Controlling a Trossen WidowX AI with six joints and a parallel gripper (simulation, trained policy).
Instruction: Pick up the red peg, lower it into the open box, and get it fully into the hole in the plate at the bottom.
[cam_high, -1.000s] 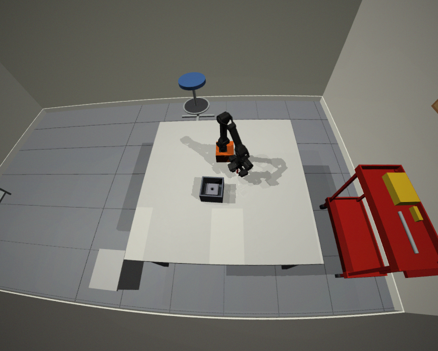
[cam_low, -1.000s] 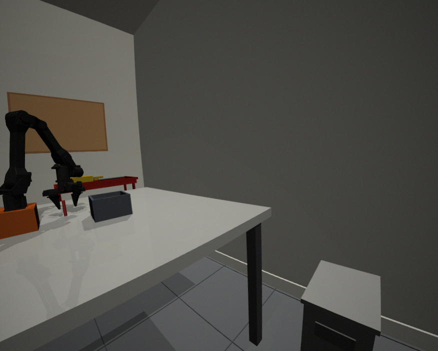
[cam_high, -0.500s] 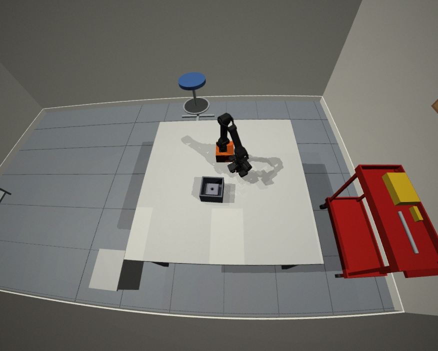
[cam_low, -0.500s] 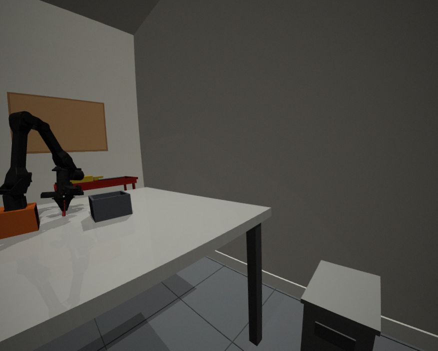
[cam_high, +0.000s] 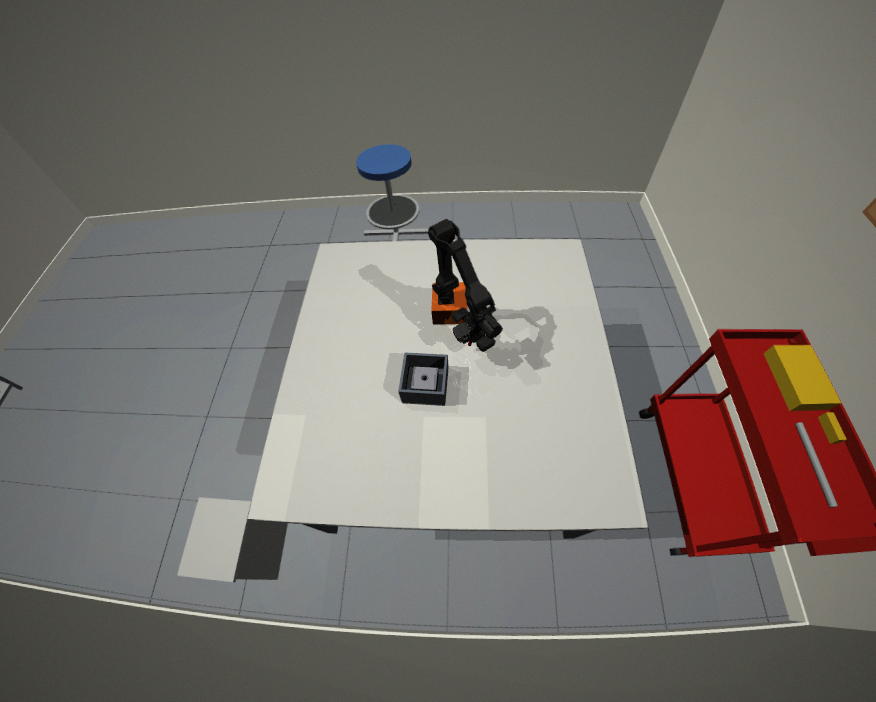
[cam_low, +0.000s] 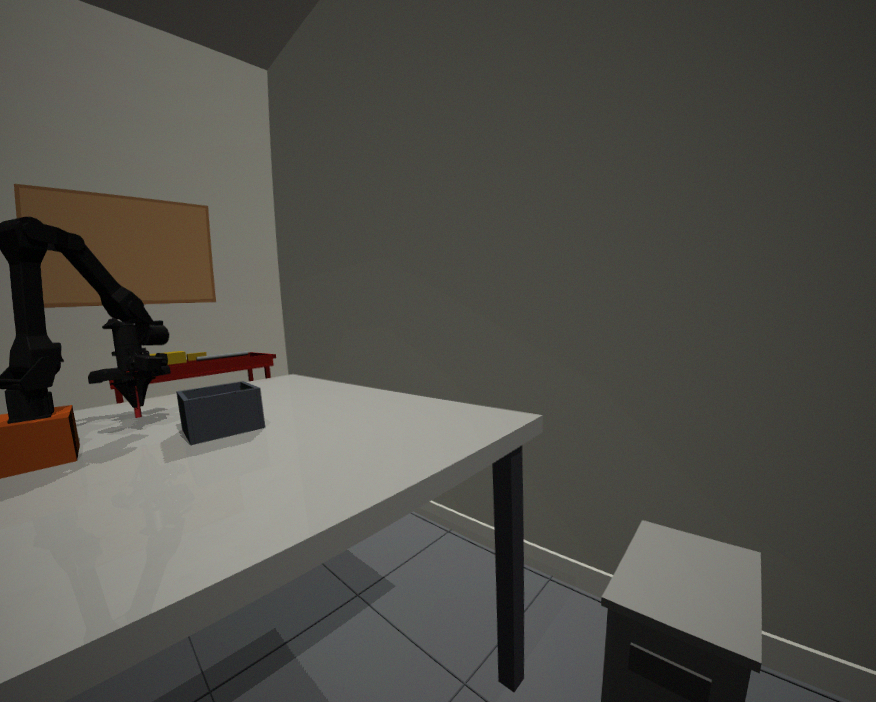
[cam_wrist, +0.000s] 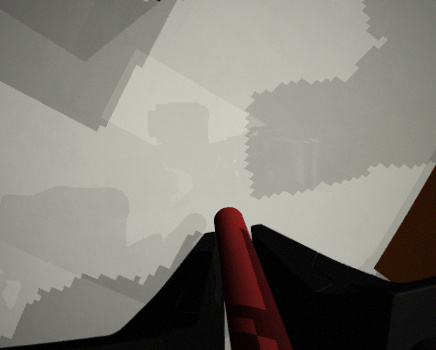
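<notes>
Right now my gripper tip is 15 cm short of the light grey plate, 17 cm to the left of it and 2 cm above it. The rest, counted from my gripper tip: red peg: 1 cm above; dark grey box: 15 cm ahead, 17 cm to the right, 4 cm below.
</notes>
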